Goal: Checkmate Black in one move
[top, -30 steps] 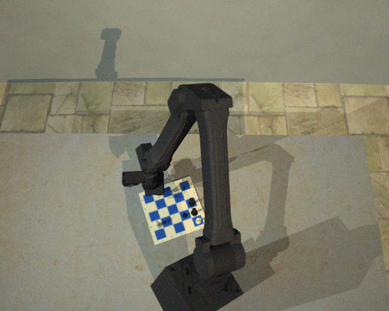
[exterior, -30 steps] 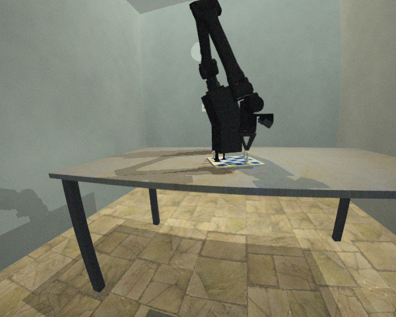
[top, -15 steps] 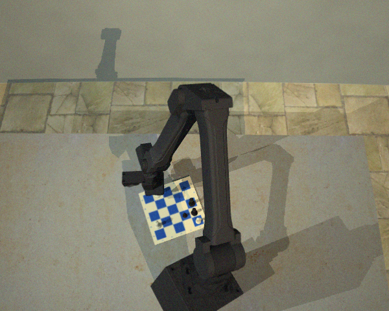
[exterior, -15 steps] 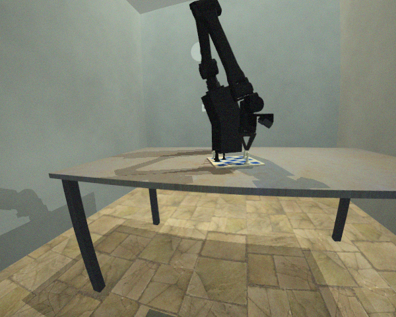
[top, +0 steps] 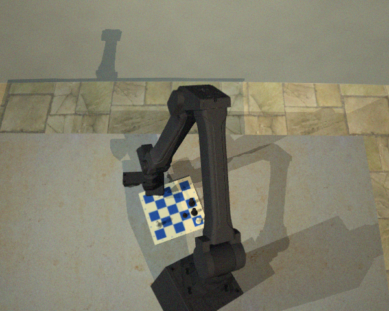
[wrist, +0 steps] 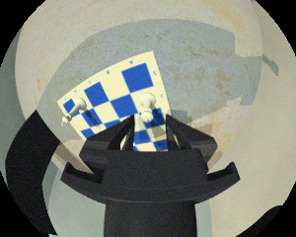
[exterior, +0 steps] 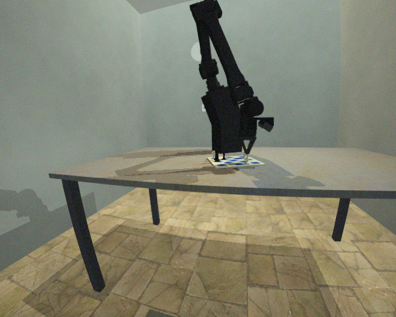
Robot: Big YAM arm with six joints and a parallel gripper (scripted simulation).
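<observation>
The chessboard is 7 cm behind my hand, 6 cm below it and 5 cm to the right of it.
</observation>
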